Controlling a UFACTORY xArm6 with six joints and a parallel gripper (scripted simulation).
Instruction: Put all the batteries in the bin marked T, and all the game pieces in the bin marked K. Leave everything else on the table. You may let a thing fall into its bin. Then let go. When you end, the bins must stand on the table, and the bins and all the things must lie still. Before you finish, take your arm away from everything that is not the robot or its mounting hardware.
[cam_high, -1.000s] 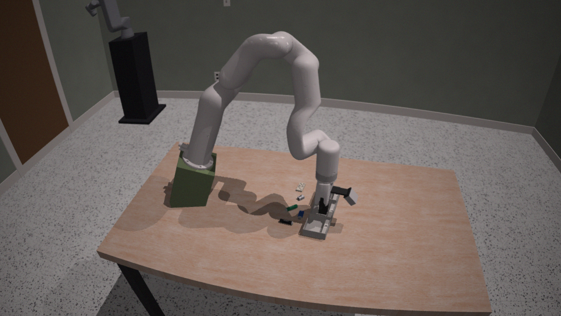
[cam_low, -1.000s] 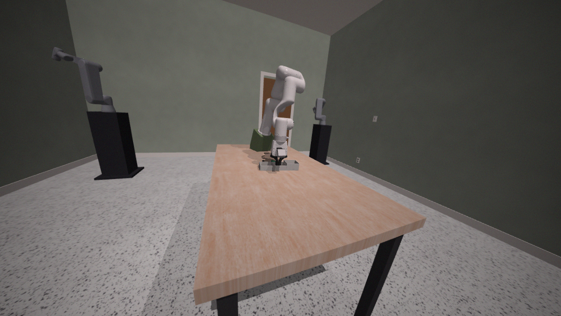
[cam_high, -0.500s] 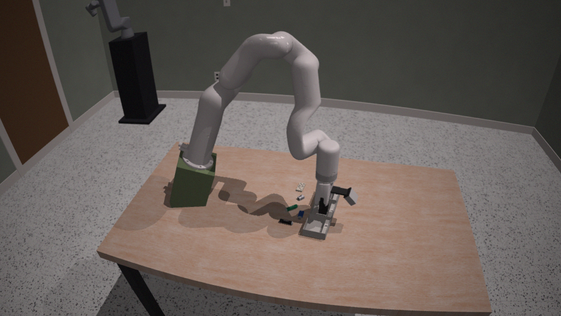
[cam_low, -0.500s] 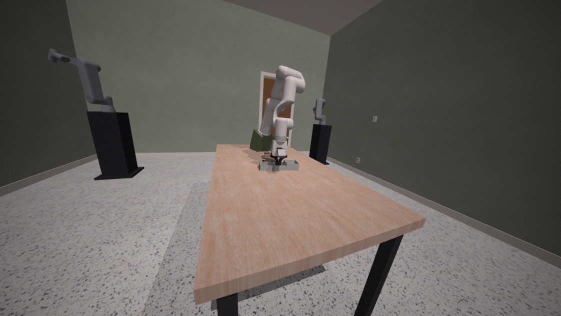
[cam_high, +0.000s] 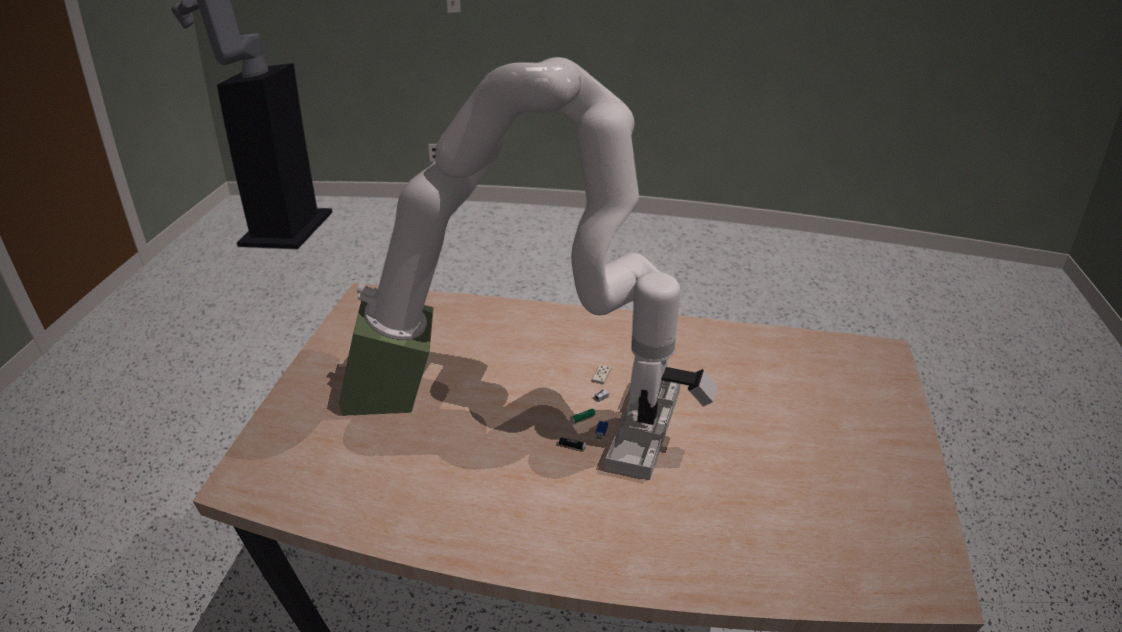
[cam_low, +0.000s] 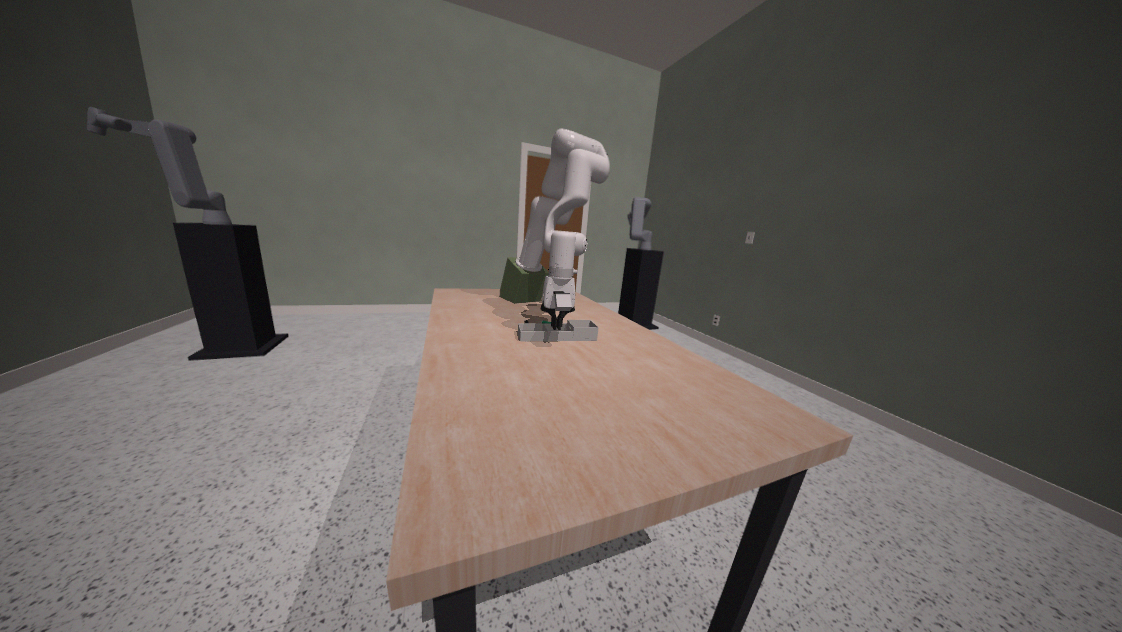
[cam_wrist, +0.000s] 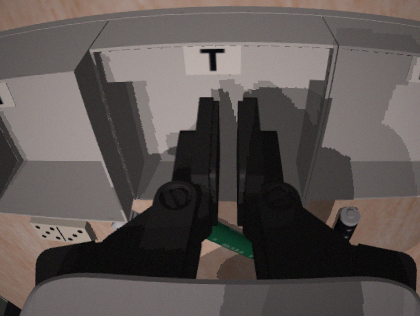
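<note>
The bin lies 30 mm below my hand and 10 mm to the left of it. The rest, counted from my hand: green battery (120 mm behind, 40 mm below, 20 mm to the left); then grey object (100 mm behind, 80 mm to the left, 40 mm below); then blue item (80 mm behind, 40 mm below, 10 mm to the right).
</note>
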